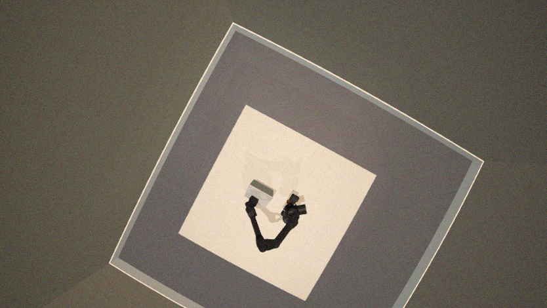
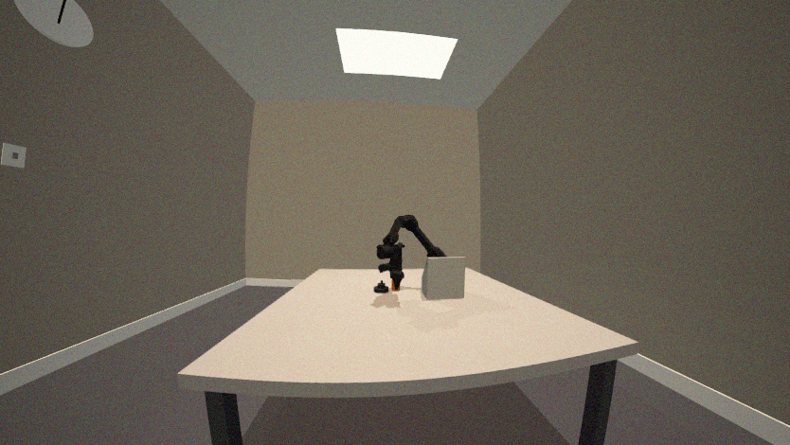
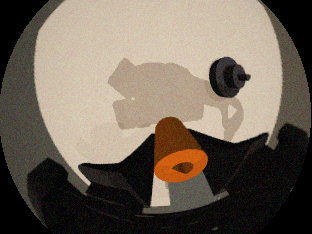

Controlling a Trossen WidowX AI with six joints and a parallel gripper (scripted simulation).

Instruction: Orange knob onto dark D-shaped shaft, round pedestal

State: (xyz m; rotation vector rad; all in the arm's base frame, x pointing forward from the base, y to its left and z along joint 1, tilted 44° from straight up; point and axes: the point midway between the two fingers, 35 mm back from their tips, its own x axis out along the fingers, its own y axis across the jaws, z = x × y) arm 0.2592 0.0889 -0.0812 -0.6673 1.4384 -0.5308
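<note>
Now: the dark round pedestal 14 cm to the right of my gripper tip, 8 cm ahead of it and 3 cm below it. Round my gripper tip: orange knob: 2 cm above.
</note>
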